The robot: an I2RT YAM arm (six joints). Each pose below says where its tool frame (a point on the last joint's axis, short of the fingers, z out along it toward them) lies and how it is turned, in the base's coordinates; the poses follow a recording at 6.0 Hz.
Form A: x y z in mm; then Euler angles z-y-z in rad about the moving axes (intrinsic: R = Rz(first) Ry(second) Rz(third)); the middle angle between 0 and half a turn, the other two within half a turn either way.
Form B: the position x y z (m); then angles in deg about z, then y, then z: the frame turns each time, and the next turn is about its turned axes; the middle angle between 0 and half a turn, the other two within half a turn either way. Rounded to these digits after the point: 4 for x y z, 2 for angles.
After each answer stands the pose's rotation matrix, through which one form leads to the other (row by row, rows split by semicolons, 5 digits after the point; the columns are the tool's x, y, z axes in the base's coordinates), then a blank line. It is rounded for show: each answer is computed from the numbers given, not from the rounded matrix.
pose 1, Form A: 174.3, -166.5, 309.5, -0.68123, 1.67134, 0.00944
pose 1, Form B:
0.1743, -0.1665, 0.3095, -39.03, 95.76, 0.54
-0.07202 0.63046 0.77288; 0.07054 0.77617 -0.62657; -0.99491 0.00939 -0.10037

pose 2, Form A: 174.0, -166.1, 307.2, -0.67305, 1.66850, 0.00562
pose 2, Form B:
0.1740, -0.1661, 0.3072, -38.56, 95.60, 0.32
-0.07277 0.62379 0.77819; 0.06520 0.78157 -0.62040; -0.99522 0.00559 -0.09755

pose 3, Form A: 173.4, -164.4, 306.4, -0.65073, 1.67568, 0.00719
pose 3, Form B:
0.1734, -0.1644, 0.3064, -37.28, 96.01, 0.41
-0.07894 0.60635 0.79127; 0.06914 0.79517 -0.60244; -0.99448 0.00715 -0.10469

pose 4, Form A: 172.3, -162.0, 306.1, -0.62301, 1.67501, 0.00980
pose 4, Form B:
0.1723, -0.1620, 0.3061, -35.70, 95.97, 0.56
-0.07876 0.58428 0.80772; 0.06865 0.81149 -0.58032; -0.99453 0.00975 -0.10403

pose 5, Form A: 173.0, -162.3, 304.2, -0.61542, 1.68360, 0.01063
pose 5, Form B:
0.1730, -0.1623, 0.3042, -35.26, 96.46, 0.61
-0.08577 0.57825 0.81134; 0.07366 0.81579 -0.57363; -0.99359 0.01056 -0.11256

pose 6, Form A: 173.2, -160.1, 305.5, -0.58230, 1.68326, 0.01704
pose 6, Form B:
0.1732, -0.1601, 0.3055, -33.36, 96.44, 0.98
-0.08435 0.55146 0.82992; 0.07594 0.83403 -0.54647; -0.99354 0.01693 -0.11223

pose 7, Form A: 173.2, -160.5, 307.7, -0.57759, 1.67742, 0.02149
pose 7, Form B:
0.1732, -0.1605, 0.3077, -33.09, 96.11, 1.23
-0.07740 0.54780 0.83302; 0.07610 0.83634 -0.54291; -0.99409 0.02137 -0.10642

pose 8, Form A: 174.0, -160.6, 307.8, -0.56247, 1.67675, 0.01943
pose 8, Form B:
0.1740, -0.1606, 0.3078, -32.23, 96.07, 1.11
-0.07909 0.53491 0.84120; 0.07282 0.84469 -0.53029; -0.99420 0.01932 -0.10576

